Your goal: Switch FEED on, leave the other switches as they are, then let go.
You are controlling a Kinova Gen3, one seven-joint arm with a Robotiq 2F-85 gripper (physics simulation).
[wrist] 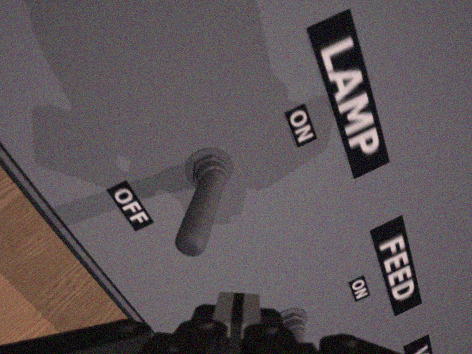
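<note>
The FEED label is at the right of the wrist view, with its small ON label to its left. The FEED switch shows its collar and a short part of its lever at the bottom. The rest of the lever is hidden behind my gripper, so its position cannot be told. My gripper is shut and empty, with its fingertips pressed together left of that collar in the view. Whether it touches the FEED lever cannot be seen.
The LAMP switch stands above my fingertips in the view, its lever slanting down and left. Its OFF label, ON label and LAMP label are around it. The grey panel's edge borders a wooden surface.
</note>
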